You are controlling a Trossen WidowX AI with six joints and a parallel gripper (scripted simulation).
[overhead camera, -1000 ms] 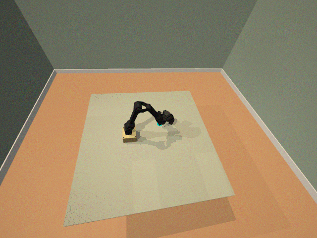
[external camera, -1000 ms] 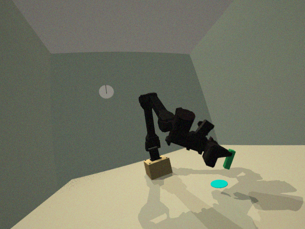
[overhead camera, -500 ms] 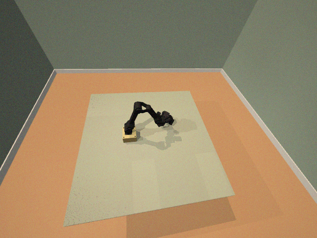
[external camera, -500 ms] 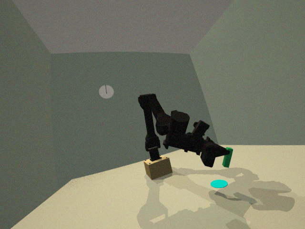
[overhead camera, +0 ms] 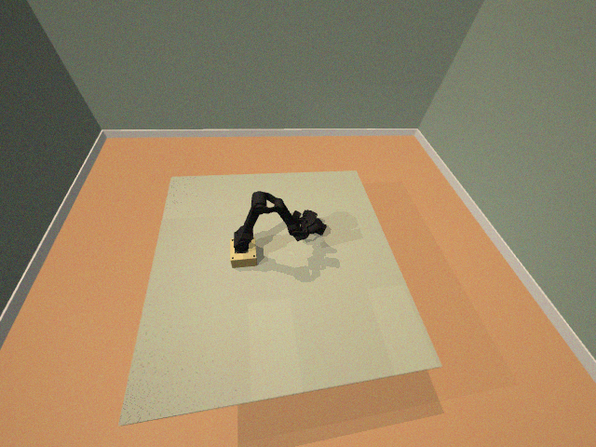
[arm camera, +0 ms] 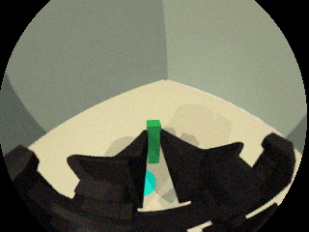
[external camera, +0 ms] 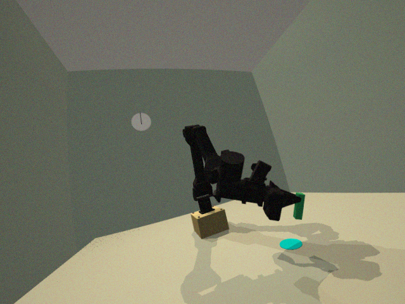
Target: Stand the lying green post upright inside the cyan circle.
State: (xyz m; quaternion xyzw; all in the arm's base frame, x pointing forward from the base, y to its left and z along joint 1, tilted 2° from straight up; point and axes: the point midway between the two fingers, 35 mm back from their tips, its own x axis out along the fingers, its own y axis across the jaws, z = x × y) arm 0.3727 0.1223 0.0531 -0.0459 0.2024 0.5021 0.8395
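Right now the cyan circle is 13 cm below my gripper tip, 6 cm behind it and 2 cm to the right of it. From my gripper tip the other things lie so: green post: 2 cm below.
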